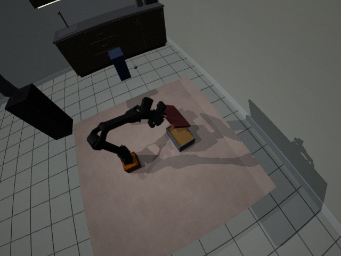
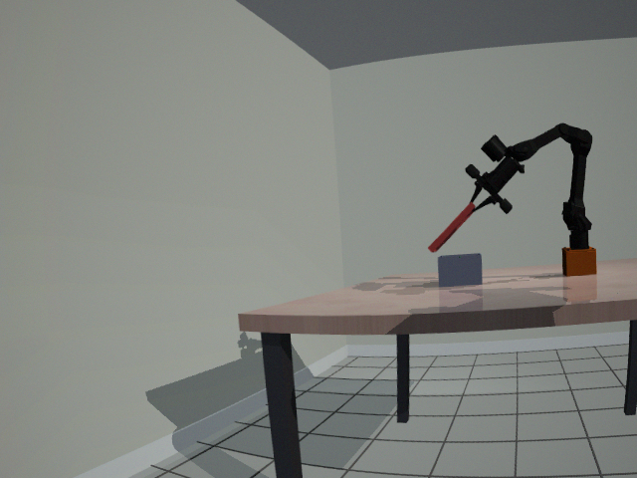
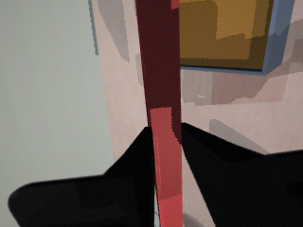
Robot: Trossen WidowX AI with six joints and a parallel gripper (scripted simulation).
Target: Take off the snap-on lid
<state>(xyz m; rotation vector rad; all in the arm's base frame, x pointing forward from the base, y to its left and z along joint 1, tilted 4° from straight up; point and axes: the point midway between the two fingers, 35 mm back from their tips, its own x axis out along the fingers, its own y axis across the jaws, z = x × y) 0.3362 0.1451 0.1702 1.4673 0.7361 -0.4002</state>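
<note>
My gripper tip is 60 mm short of the red lid, 50 mm above it and 10 mm to the right of it. From my gripper tip the other things lie so: storage box: 180 mm below, 100 mm to the right, 70 mm ahead.
</note>
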